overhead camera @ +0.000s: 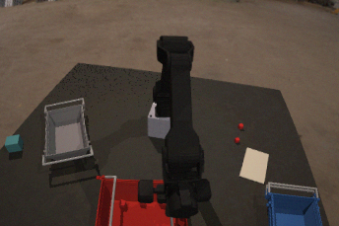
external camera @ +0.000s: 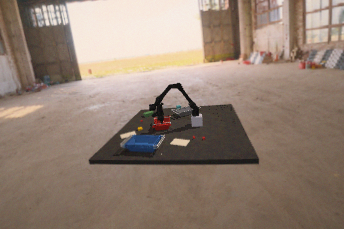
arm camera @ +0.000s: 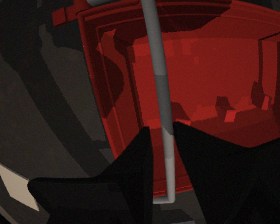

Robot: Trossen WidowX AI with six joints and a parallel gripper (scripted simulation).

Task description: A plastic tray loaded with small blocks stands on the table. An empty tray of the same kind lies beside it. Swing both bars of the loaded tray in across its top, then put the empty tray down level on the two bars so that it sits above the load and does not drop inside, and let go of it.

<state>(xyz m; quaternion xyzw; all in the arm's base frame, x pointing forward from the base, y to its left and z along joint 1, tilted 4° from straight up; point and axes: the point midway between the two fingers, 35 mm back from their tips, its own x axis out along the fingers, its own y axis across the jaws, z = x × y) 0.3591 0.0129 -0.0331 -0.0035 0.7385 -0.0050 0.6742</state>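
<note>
Now: gripper tip 41 cm to the left of the grey tray, 30 cm past it and 2 cm above it. From my gripper tip the other things lie so: yellow object (25 cm ahead, 6 cm to the right, 5 cm below); green block (52 cm to the right, 19 cm ahead, 4 cm below); teal cube (64 cm to the right, 22 cm behind, 4 cm below).
</note>
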